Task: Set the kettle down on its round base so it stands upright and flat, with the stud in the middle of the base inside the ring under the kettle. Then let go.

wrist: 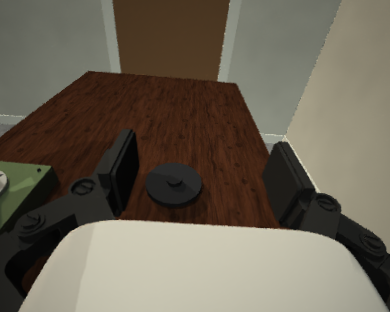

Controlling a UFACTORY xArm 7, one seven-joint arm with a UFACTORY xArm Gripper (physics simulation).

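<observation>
The round base [173, 192] is a dark flat disc lying on the wooden table, with a short stud [174, 181] standing up in its middle. It shows between my fingers in the picture, nearer the left finger. My gripper [203, 153] is wide open, with nothing between its fingers; both dark finger pads show. It looks across the table at a slant, and I cannot tell its exact height over the base. The kettle and the ring under it do not show in this view.
A green block [30, 182] with a small dark hole and part of a white round piece [2, 181] is at the left edge, beside the left finger. The brown table [165, 110] ends at a far edge before a grey wall and a brown door [172, 40]. A beige wall is at the right.
</observation>
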